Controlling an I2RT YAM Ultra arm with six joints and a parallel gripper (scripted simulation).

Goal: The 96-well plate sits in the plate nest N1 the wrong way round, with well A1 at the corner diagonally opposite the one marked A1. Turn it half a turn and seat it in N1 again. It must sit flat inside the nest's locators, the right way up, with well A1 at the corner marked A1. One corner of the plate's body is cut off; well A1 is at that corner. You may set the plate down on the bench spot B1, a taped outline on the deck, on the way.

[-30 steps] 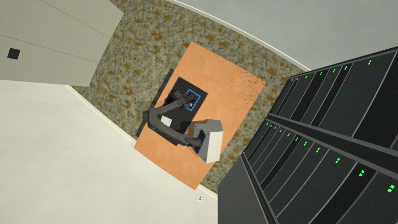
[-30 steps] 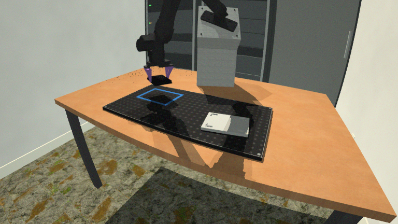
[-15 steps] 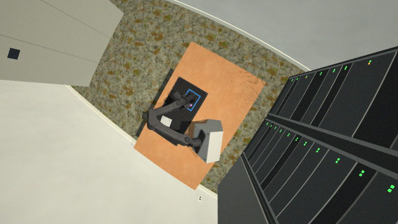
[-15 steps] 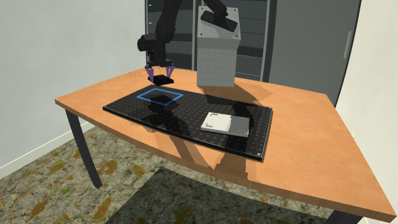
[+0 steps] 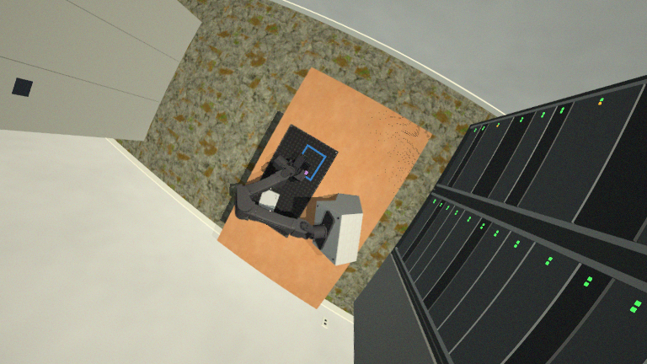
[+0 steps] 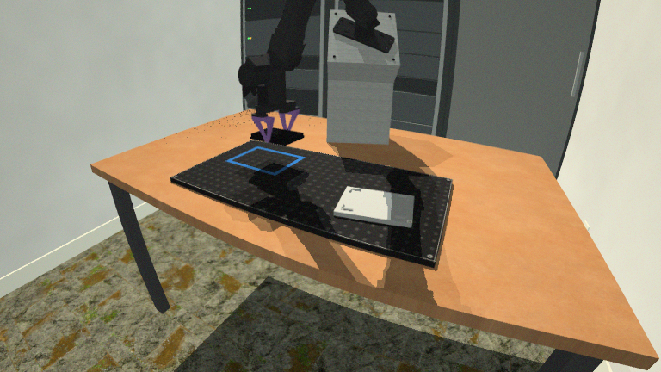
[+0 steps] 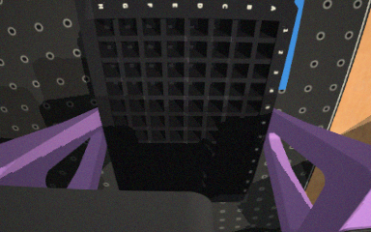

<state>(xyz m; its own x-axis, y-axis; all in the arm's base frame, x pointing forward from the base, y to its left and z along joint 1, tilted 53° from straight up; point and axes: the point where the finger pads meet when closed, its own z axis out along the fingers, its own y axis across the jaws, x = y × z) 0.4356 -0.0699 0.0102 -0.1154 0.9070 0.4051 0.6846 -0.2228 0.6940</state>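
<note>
Now: hand 340 mm to the right of the plate nest N1, 80 mm above it and 20 mm short of it. Round my hand: black 96-well plate: right at my hand; then A1 mark: 430 mm to the left, 80 mm below, 40 mm ahead.
</note>
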